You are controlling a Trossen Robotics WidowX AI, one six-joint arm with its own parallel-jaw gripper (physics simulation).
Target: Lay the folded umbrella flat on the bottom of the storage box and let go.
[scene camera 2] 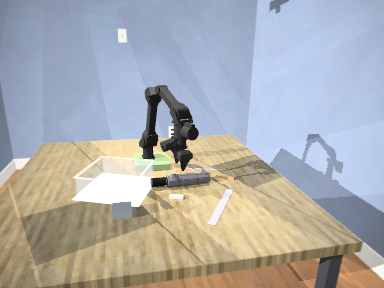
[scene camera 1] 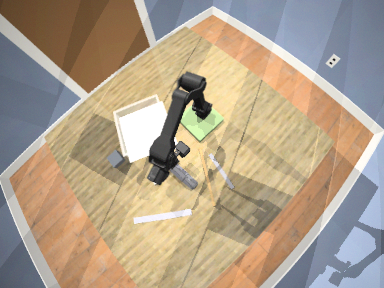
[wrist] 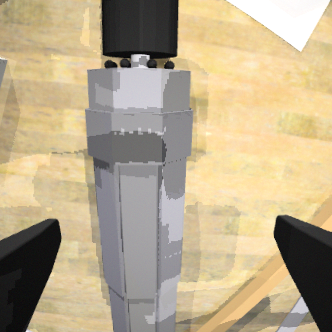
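Seen in the pictures: gripper, between the fingertips: (scene camera 2: 179,167) (wrist: 168,228); arm's base, origin of its link: (scene camera 2: 148,156) (scene camera 1: 202,112).
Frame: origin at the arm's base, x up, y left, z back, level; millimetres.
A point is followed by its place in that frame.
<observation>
The folded umbrella (scene camera 1: 186,178) @(x 17, y 165, z -327 mm) (scene camera 2: 189,179) @(x 3, y 118, z -352 mm) (wrist: 140,215) @(x 21, y 95, z -325 mm) is grey with a black handle and lies flat on the table beside the storage box. Its handle end points towards the box. The storage box (scene camera 1: 118,129) @(x 63, y -268, z -371 mm) (scene camera 2: 112,191) @(x 16, y -227, z -395 mm) (wrist: 297,25) has a white bottom and pale, see-through walls; a corner shows at the top right of the wrist view. My gripper (scene camera 1: 173,164) @(x 53, y 83, z -312 mm) (scene camera 2: 184,167) @(x 53, y 83, z -312 mm) (wrist: 168,228) @(x 53, y 83, z -312 mm) is open and empty above the umbrella. In the wrist view its fingers stand wide apart, one on each side of the grey body. In scene camera 1 the arm hides the handle.
The arm's base stands on a green slab (scene camera 1: 201,131) @(x 0, y 64, z -90 mm) (scene camera 2: 159,162) @(x 0, y 39, z -101 mm). A grey block (scene camera 1: 115,158) @(x 3, y -199, z -499 mm) (scene camera 2: 122,210) @(x 3, y -205, z -534 mm) sits by the box. A long white strip (scene camera 1: 162,216) @(x -31, y 191, z -550 mm) (scene camera 2: 220,207) @(x -31, y 175, z -570 mm), a wooden stick (scene camera 1: 206,175) @(x -21, y 228, z -251 mm) (wrist: 250,287) @(x -28, y 198, z -234 mm), a thinner pale strip (scene camera 1: 221,171) @(x -31, y 274, z -185 mm) and a small white block (scene camera 2: 176,196) @(x -21, y 28, z -446 mm) lie around the umbrella.
</observation>
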